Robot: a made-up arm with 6 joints.
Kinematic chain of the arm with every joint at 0, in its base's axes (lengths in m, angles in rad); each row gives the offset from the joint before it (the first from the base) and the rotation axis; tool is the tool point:
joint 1: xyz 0 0 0.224 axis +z
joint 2: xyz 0 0 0 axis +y
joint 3: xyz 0 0 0.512 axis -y
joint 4: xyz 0 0 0 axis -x
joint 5: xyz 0.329 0 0 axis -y
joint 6: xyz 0 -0.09 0 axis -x
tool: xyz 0 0 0
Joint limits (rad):
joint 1: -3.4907..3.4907
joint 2: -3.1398..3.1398
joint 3: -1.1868..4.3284
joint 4: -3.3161..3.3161
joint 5: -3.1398..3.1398
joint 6: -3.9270..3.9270
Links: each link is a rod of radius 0.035 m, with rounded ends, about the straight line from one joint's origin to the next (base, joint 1, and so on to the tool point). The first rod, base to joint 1, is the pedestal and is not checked.
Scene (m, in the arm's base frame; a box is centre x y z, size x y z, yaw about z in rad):
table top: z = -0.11
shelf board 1: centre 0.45 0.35 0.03 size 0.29 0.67 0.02 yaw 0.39
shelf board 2: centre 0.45 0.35 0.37 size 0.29 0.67 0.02 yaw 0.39
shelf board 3: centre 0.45 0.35 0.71 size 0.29 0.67 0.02 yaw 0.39
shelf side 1: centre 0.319 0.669 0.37 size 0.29 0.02 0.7 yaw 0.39
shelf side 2: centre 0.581 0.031 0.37 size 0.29 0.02 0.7 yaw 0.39
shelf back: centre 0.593 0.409 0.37 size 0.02 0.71 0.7 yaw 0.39
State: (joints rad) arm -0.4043 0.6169 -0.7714 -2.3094 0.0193 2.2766
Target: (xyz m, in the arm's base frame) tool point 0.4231 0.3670 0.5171
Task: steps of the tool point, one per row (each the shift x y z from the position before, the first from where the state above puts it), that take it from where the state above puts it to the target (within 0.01 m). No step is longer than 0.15 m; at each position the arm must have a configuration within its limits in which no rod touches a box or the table.
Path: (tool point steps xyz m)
1: -0.0075 0.0425 0.0422
2: -0.0172 0.0389 0.0397
3: -0.0262 0.0332 0.0365
4: -0.0341 0.0255 0.0329
5: 0.0809 0.0402 0.0189
6: 0.0670 0.0644 0.0163
7: 0.0471 0.0839 0.0136
8: 0.0222 0.0970 0.0110

